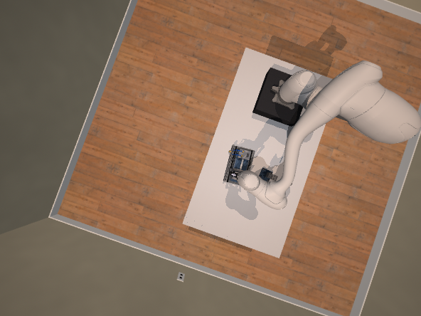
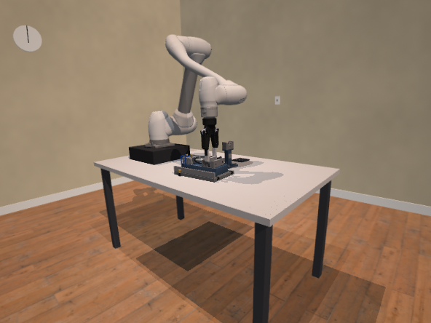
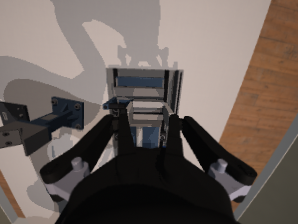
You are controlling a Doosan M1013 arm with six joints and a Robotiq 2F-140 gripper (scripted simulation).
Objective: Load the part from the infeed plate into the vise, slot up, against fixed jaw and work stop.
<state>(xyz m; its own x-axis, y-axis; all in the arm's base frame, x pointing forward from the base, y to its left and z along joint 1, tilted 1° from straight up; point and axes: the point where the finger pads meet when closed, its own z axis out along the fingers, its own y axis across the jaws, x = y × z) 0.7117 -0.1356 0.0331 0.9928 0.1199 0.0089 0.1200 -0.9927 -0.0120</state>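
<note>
Right now the part is 2 cm below my hand. From my hand the other things lie so: vise base: 7 cm behind, 1 cm to the left, 8 cm below.
</note>
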